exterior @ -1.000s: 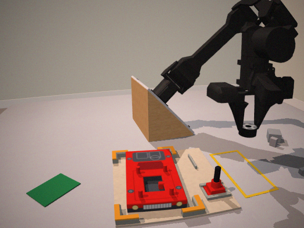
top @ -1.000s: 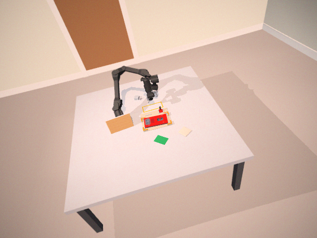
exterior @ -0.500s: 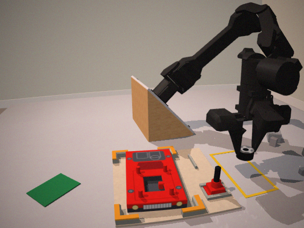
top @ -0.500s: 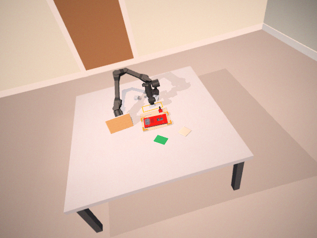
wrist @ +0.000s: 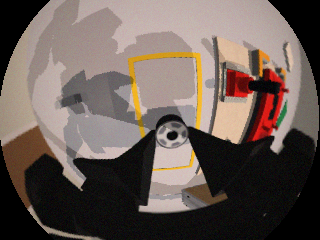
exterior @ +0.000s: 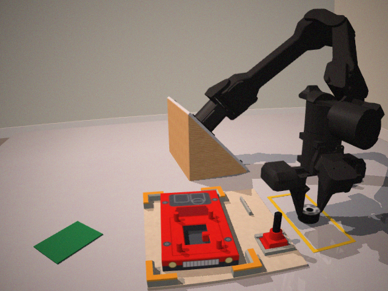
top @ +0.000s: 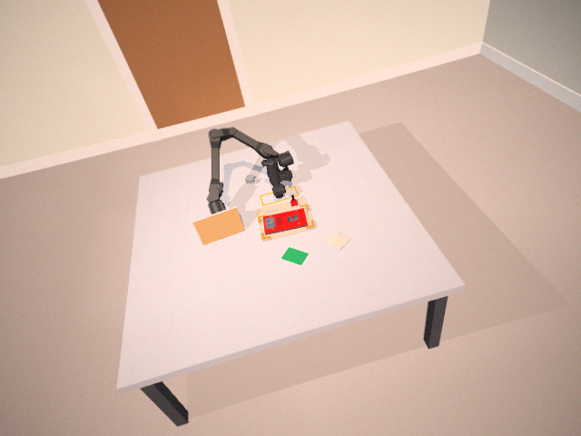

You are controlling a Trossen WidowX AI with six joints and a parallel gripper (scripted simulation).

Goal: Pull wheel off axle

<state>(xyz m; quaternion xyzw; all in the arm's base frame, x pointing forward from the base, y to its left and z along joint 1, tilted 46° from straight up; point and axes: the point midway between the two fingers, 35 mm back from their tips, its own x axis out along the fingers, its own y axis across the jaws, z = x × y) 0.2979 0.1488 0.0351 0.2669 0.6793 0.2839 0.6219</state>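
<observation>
My gripper tip is right at the black wheel. Also, from my gripper tip: green patch: 30 mm behind, 420 mm to the right, 10 mm below; black axle: 60 mm ahead, 100 mm to the right, 20 mm above.
</observation>
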